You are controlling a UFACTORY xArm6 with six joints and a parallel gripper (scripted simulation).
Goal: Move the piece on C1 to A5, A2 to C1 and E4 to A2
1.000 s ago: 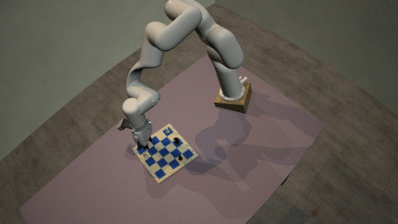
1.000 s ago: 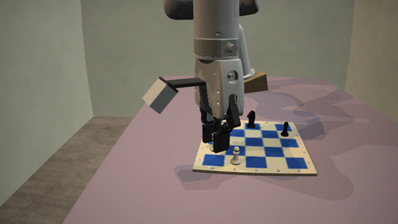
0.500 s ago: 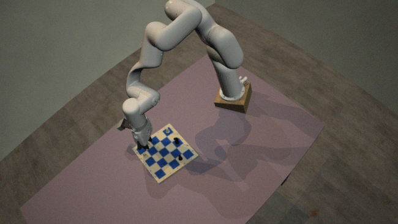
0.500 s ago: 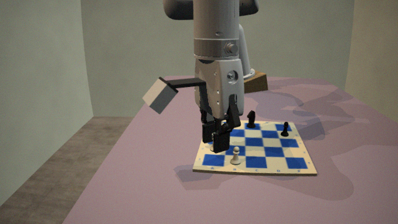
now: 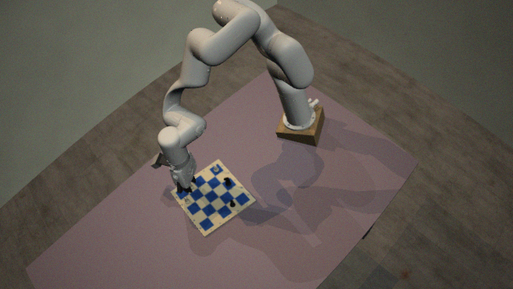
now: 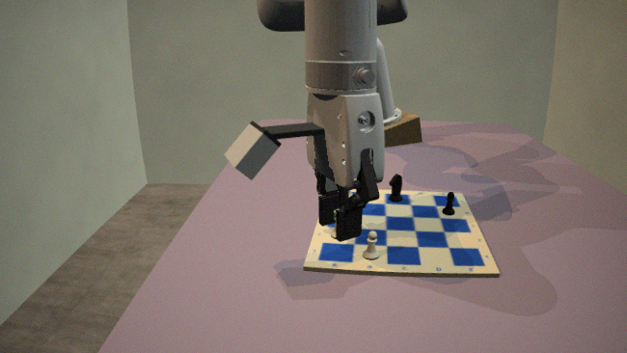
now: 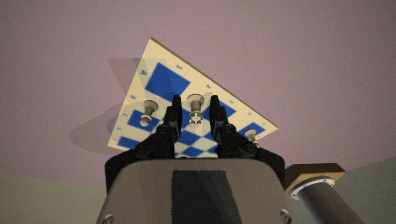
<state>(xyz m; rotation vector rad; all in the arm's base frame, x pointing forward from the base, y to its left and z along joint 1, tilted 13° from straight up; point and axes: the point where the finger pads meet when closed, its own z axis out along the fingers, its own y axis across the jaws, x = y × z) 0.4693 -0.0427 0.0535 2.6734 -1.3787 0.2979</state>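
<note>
My hand is 1 cm above the white rook. From my hand the other things lie so: black pawn (15 cm to the left, 7 cm behind, 1 cm below); chessboard (8 cm to the left, 4 cm behind, 3 cm below); black knight (11 cm behind, 7 cm to the left, 1 cm below).
</note>
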